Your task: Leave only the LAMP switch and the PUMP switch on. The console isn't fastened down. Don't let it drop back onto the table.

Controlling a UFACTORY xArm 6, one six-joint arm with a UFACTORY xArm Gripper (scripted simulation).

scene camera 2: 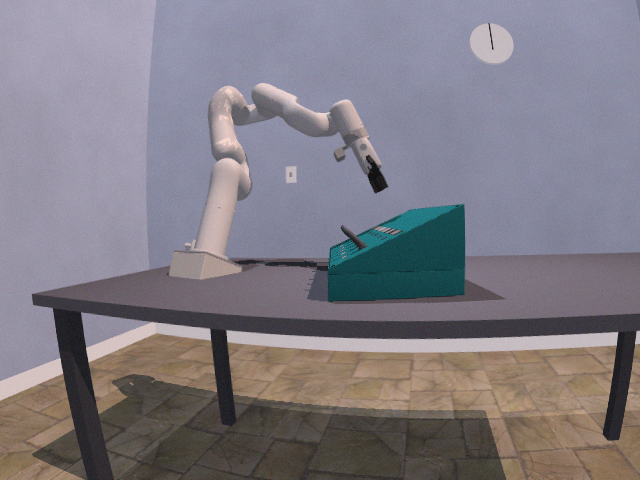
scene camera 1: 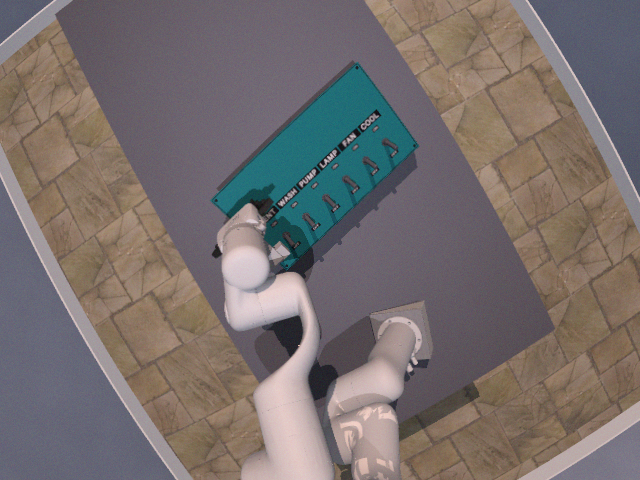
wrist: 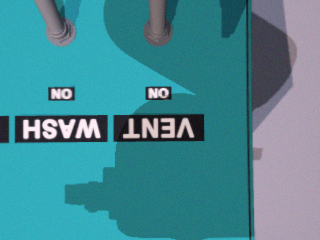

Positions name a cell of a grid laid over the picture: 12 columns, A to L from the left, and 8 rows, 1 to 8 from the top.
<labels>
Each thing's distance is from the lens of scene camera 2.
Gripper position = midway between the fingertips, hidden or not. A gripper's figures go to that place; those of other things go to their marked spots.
gripper (scene camera 2: H4): 116 cm
teal sloped console (scene camera 2: I5): 71 cm
</labels>
